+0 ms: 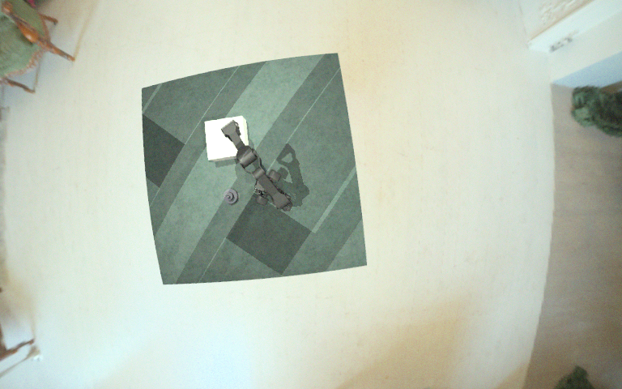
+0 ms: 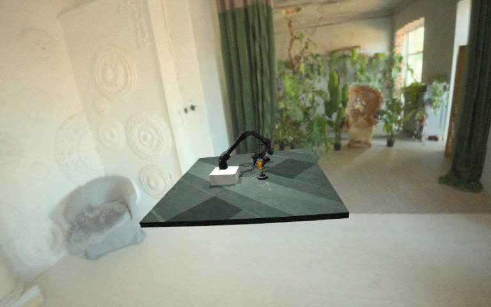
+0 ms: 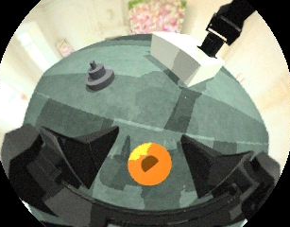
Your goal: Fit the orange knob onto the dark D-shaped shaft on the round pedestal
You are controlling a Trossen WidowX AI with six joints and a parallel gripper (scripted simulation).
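Right now my gripper tip is 30 mm to the right of the orange knob and 20 mm short of it. Round my gripper tip: round pedestal (190 mm to the right, 80 mm ahead).
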